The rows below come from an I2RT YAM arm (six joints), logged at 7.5 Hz.
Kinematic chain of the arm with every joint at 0, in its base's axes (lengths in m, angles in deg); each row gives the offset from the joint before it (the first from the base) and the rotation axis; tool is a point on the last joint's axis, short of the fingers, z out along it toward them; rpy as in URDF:
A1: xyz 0 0 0.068 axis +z
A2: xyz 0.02 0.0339 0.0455 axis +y
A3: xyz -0.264 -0.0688 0 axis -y
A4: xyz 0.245 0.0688 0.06 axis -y
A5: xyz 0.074 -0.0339 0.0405 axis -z
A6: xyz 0.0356 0 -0.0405 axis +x
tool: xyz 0 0 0 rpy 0 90 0
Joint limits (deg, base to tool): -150..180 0..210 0..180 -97..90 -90..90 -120..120
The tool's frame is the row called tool.
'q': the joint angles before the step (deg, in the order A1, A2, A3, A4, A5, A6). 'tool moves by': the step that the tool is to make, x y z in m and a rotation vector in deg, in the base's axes. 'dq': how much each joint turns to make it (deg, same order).
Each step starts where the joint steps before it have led.
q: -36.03, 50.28, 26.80, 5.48, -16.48, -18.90
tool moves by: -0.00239, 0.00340, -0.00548, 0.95, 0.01, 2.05
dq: 0.02, -0.80, -1.32, -0.02, -2.17, 0.09
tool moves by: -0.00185, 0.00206, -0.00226, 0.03, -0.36, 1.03
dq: -0.01, -0.73, -0.86, 0.36, -1.06, -0.11
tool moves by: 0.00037, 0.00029, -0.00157, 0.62, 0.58, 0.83
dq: -0.01, 0.29, 0.07, -0.66, -0.85, -0.13
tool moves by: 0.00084, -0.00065, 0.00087, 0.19, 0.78, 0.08
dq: -0.01, 0.39, 0.67, -1.14, 0.02, -0.34
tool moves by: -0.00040, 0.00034, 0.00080, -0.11, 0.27, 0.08
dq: 0.02, -0.20, 0.23, -0.67, 0.03, -0.27
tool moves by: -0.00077, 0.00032, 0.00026, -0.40, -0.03, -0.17
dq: -0.01, -0.33, -0.11, -0.05, 0.25, -0.25
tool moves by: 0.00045, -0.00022, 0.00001, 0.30, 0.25, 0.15
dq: -0.01, 0.22, 0.21, -0.36, -0.18, 0.04
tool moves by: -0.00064, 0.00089, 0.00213, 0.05, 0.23, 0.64
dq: 0.01, -0.38, 0.50, -1.21, -0.56, -0.33
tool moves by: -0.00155, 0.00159, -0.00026, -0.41, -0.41, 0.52
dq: 0.04, -0.75, -0.48, 0.20, -0.42, -0.27
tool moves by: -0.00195, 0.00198, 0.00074, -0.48, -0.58, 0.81
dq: 0.01, -0.99, -0.38, 0.01, -0.74, -0.34
